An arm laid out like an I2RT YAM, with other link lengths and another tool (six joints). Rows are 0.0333 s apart.
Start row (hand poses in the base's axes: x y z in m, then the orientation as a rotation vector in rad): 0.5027 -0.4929 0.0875 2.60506 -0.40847 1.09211
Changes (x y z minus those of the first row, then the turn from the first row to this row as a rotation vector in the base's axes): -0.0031 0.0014 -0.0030 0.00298 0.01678 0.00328; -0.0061 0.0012 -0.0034 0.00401 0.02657 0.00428; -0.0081 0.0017 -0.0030 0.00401 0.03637 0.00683; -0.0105 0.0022 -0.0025 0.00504 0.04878 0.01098; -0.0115 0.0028 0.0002 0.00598 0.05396 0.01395; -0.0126 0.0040 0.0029 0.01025 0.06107 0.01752; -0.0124 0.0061 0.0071 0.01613 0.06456 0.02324; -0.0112 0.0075 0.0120 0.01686 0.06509 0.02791; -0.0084 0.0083 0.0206 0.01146 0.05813 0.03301; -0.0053 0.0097 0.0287 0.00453 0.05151 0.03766; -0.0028 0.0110 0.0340 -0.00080 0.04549 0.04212; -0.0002 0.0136 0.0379 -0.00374 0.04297 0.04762; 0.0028 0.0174 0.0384 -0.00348 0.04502 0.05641; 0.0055 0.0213 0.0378 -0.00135 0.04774 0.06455
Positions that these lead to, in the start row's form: 0.4996 -0.4915 0.0845 2.61656 -0.40252 1.07075; 0.4966 -0.4917 0.0841 2.62214 -0.39973 1.05791; 0.4946 -0.4912 0.0845 2.62751 -0.39430 1.04547; 0.4922 -0.4907 0.0850 2.63556 -0.38692 1.03002; 0.4912 -0.4901 0.0877 2.63992 -0.38260 1.02397; 0.4901 -0.4889 0.0904 2.64825 -0.37921 1.01565; 0.4903 -0.4868 0.0946 2.65753 -0.37494 1.01297; 0.4915 -0.4854 0.0995 2.66059 -0.36936 1.01372; 0.4943 -0.4846 0.1081 2.65544 -0.36100 1.02452; 0.4974 -0.4832 0.1162 2.64882 -0.35216 1.03458; 0.4999 -0.4819 0.1215 2.64371 -0.34445 1.04382; 0.5025 -0.4793 0.1254 2.64260 -0.33615 1.04875; 0.5055 -0.4755 0.1259 2.64769 -0.32464 1.04868; 0.5082 -0.4716 0.1253 2.65438 -0.31497 1.04759
